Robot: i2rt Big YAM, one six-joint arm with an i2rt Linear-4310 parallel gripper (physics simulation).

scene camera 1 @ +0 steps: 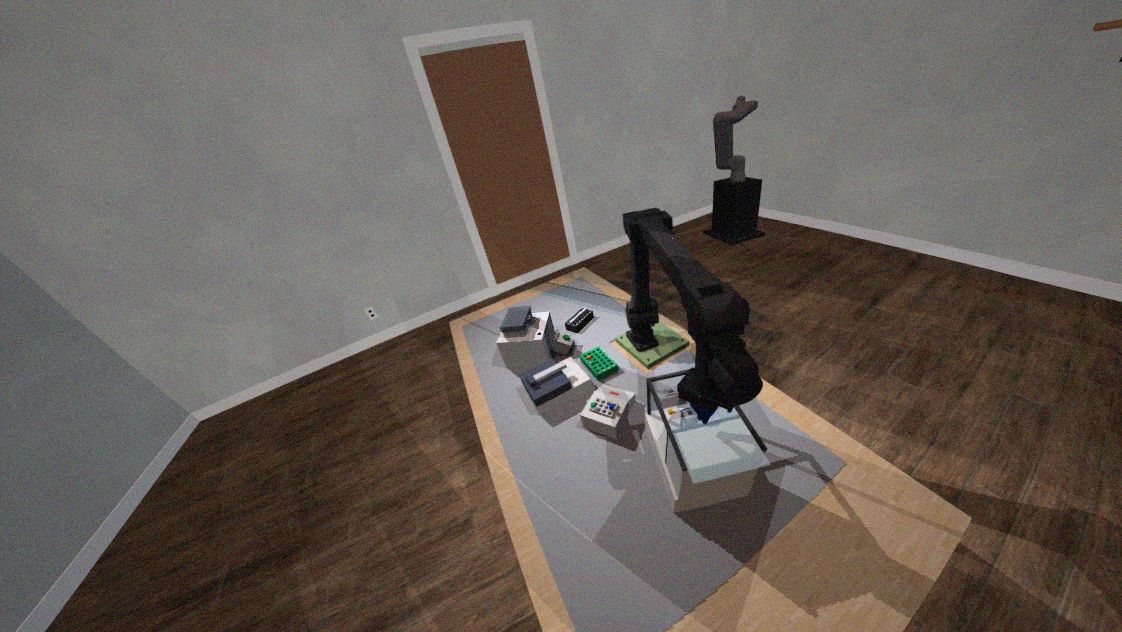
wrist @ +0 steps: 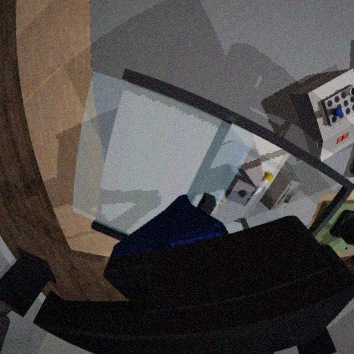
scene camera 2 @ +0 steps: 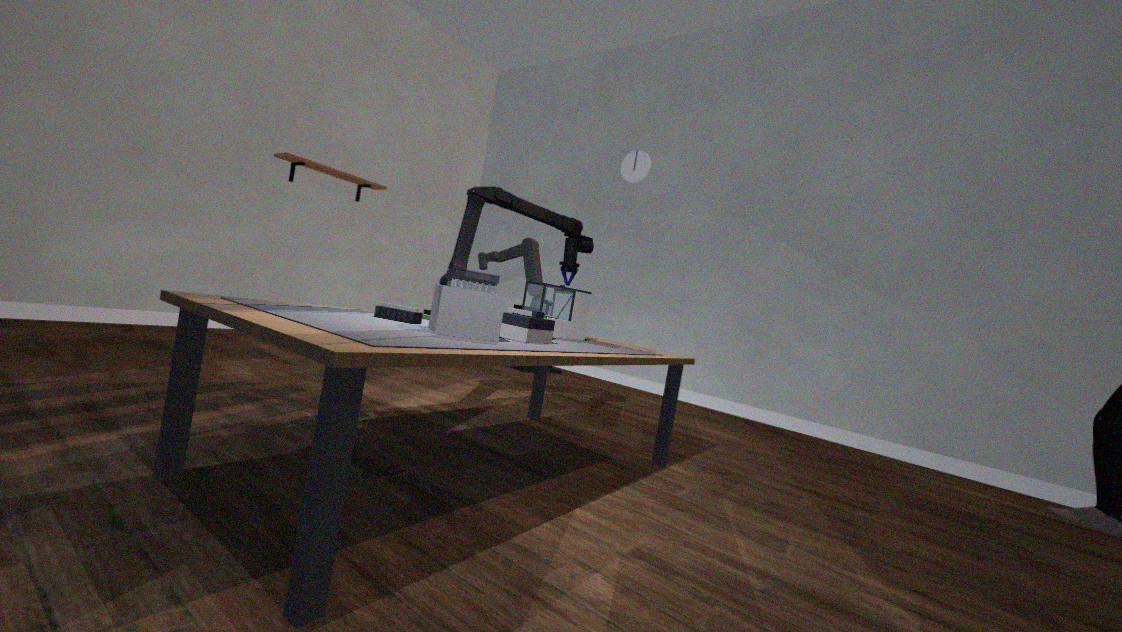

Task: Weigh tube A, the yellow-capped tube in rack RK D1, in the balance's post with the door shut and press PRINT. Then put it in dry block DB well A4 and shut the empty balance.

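Places are measured from the arm's base along level axes (x back, y right, z up), in metres.
Pixels of known places: gripper, fingertip midpoint: [scene camera 1: 705,421] [wrist: 184,200] [scene camera 2: 567,285]; arm's base at its link origin: [scene camera 1: 641,339] [wrist: 348,222].
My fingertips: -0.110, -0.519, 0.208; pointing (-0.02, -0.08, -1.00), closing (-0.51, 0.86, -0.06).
Note:
Ahead of a thing's pixels: the offset from my fingertips to its top centre, as dx, dy, dz. "*": to the spot under its first point. Level surfaces: height alone.
The balance {* -0.023, -0.077, -0.129} [scene camera 1: 710,488] [scene camera 2: 579,312] is a glass case with a dark frame {+0.021, +0.082, -0.011} [wrist: 197,102], at the table's right side. Inside it, the wrist view shows the grey post {* +0.023, +0.083, -0.085} [wrist: 242,192] with a dark, empty hole. The yellow-capped tube A {+0.028, +0.139, -0.136} [wrist: 265,180] lies tilted just right of the post. My gripper [scene camera 1: 704,413] [scene camera 2: 567,277] [wrist: 184,200] is shut and empty, pointing down over the top of the case. A small dark knob {+0.010, +0.019, -0.003} [wrist: 207,202] on the case sits right beside my fingertips; I cannot tell whether they touch. The dry block DB [scene camera 1: 608,408] [wrist: 335,109] stands left of the balance and holds a blue-capped tube {* -0.129, +0.225, -0.138} [wrist: 338,112].
A green rack {-0.084, +0.479, -0.195} [scene camera 1: 599,361] and several grey devices {* -0.314, +0.609, -0.088} [scene camera 1: 524,336] stand at the back of the grey mat {dz -0.225} [scene camera 1: 580,503]. The arm's green base plate [scene camera 1: 666,339] is behind the balance. The wooden table edge [scene camera 1: 887,503] runs close to the balance's right.

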